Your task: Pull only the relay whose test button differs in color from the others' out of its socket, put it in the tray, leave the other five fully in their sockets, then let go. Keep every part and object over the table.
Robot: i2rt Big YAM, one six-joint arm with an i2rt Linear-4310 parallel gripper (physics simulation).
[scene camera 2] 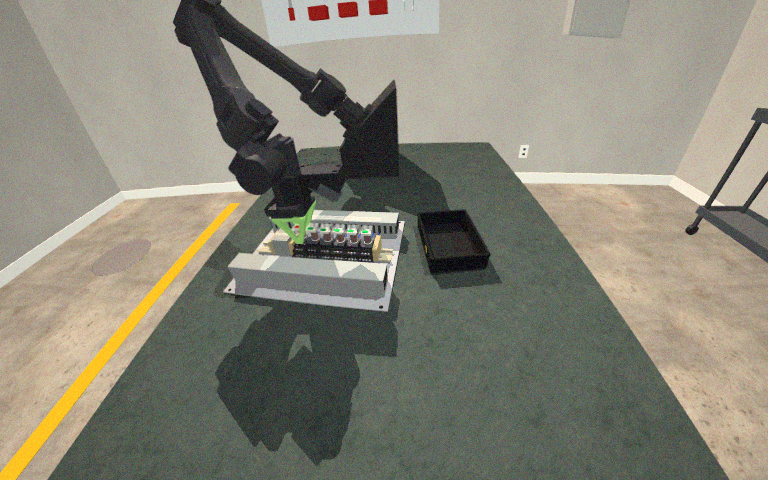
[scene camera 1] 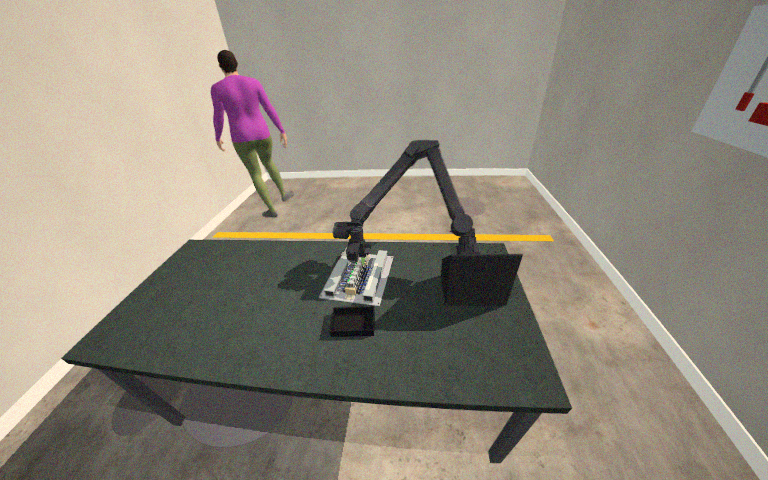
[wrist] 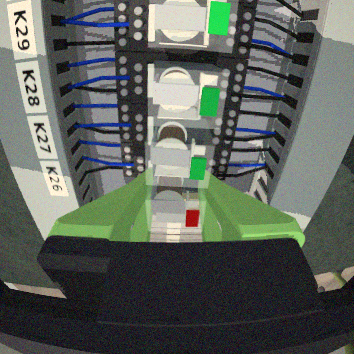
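Seen in the pictures: gripper, fingertip midpoint: (scene camera 2: 302,239) (scene camera 1: 360,264) (wrist: 175,176); arm's base, origin of the base link: (scene camera 2: 359,122) (scene camera 1: 468,257).
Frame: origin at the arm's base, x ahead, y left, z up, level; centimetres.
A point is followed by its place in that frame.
Note:
The relay with the red test button (wrist: 169,207) {z -8.3, x 46.2, y -7.5 cm} (scene camera 2: 296,227) {z -8.2, x 47.4, y -8.4 cm} stands at the row's end beside label K26. My gripper (wrist: 175,176) {z -11.8, x 46.5, y -8.3 cm} (scene camera 2: 300,241) {z -11.8, x 46.5, y -8.3 cm} has its green fingers closed against both sides of this relay. Whether the relay is raised from its socket cannot be told; the fingers hide its base. The other relays, such as the nearest one (wrist: 171,154) {z -8.6, x 46.5, y -4.9 cm} and the one behind it (wrist: 175,94) {z -8.6, x 46.9, y -2.5 cm}, have green buttons and stand upright in their sockets. The black tray (scene camera 1: 352,332) {z -13.2, x 44.2, y 27.5 cm} (scene camera 2: 459,263) {z -13.6, x 52.9, y 22.8 cm} stands on the table beside the panel's other end, with no relay visible in it.
The panel's base plate (scene camera 2: 394,277) {z -15.1, x 54.7, y 10.5 cm} carries grey wire ducts (scene camera 2: 308,276) {z -11.5, x 57.8, y -4.1 cm} (wrist: 320,100) {z -11.1, x 54.5, y -3.6 cm} along both sides of the row. Blue and black wires run from the ducts to the sockets. A black upright board (scene camera 1: 481,280) {z -1.2, x -3.1, y 11.9 cm} (scene camera 2: 376,141) {z -3.7, x 9.3, y 5.7 cm} stands by the arm's base. A person (scene camera 1: 243,110) is beyond the table.

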